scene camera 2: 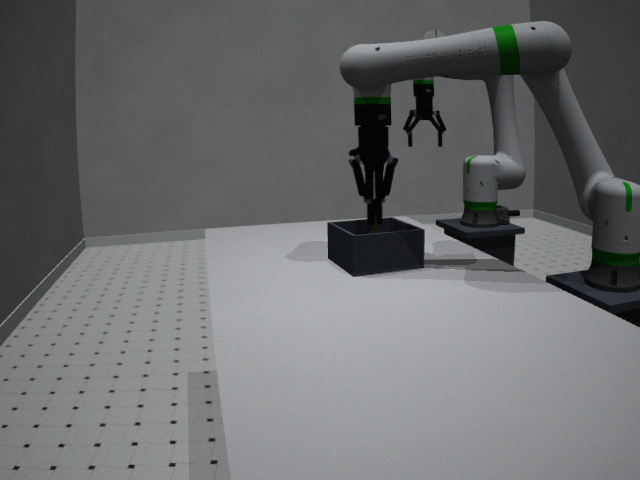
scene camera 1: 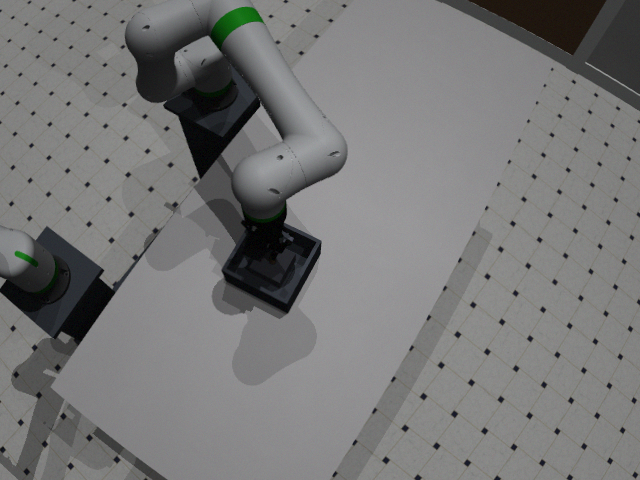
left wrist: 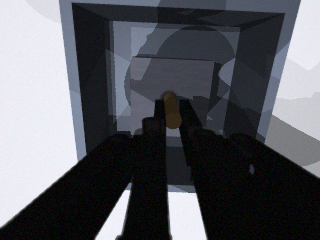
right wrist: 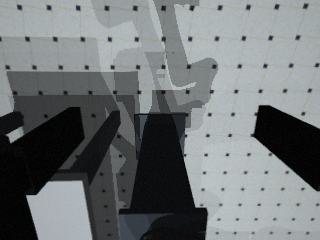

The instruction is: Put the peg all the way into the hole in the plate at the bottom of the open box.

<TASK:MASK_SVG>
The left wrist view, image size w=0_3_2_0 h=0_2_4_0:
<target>my left gripper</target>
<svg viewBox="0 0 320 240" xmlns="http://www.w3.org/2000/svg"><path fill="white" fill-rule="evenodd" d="M180 99L179 112L182 123L179 131L187 167L191 167L190 181L193 179L206 239L320 240L320 178L252 136L244 133L234 133L227 139L217 129L203 127L189 100ZM164 99L155 99L154 117L142 119L142 128L135 130L133 138L125 134L114 134L107 137L0 228L0 240L95 240L130 183L132 176L133 180L121 235L116 236L115 240L173 240L169 215Z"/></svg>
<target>dark box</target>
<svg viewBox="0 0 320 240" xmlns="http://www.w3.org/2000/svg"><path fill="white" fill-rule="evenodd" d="M166 136L168 192L196 193L193 179L190 181L191 167L187 167L181 137ZM59 0L78 162L111 135L125 134L133 138L133 135L131 135L130 57L134 56L215 61L206 127L217 129L227 139L230 138L231 134L244 133L263 144L265 143L301 0Z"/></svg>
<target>grey plate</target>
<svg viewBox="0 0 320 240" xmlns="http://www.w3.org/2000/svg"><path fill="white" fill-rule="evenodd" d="M166 127L166 136L181 137L179 127L177 129ZM130 57L131 135L134 135L136 129L142 128L142 119L154 117L155 99L164 99L163 95L167 92L174 93L178 108L180 99L188 99L202 126L206 127L215 61L142 56Z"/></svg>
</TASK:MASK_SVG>
